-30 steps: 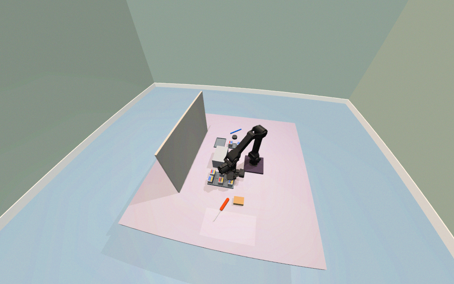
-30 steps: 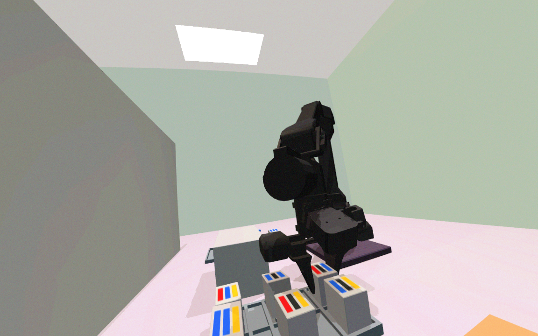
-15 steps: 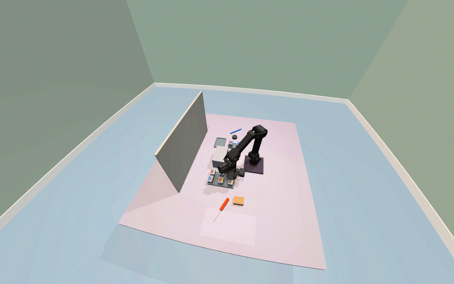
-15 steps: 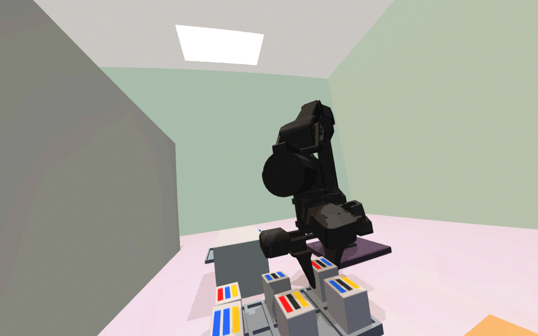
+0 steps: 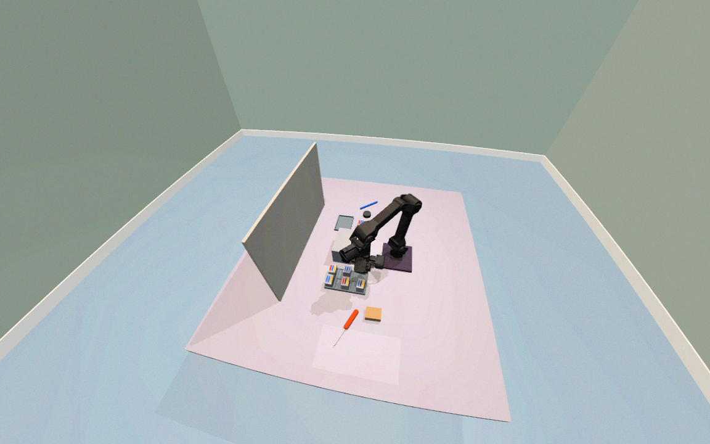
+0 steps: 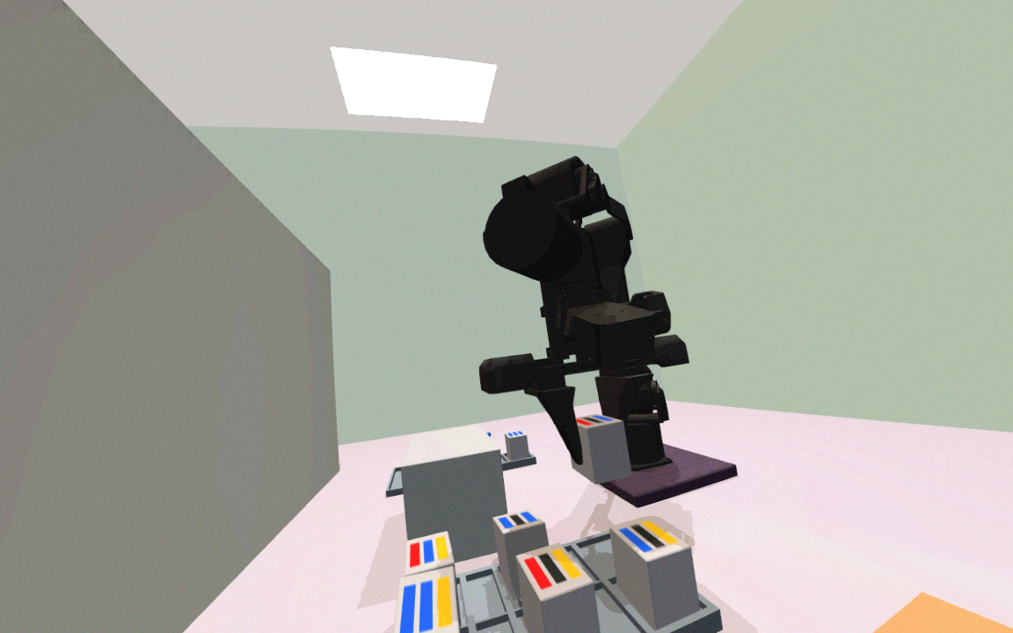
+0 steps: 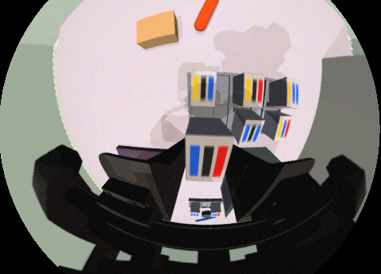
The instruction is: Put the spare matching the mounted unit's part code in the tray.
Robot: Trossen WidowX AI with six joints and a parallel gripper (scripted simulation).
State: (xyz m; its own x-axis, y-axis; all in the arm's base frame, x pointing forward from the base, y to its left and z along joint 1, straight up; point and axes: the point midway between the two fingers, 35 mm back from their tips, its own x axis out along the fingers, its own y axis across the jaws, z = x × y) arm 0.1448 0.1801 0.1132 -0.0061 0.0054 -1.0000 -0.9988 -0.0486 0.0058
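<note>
Now: gripper tip 34 cm to the left of the grey tray, 20 cm short of it and 9 cm above it. Also, from my gripper tip: orange block (17 cm to the left, 9 cm behind, 8 cm below); wall panel (37 cm ahead, 13 cm above, 12 cm to the right); mounted unit (13 cm to the right, 13 cm ahead, 4 cm below).
</note>
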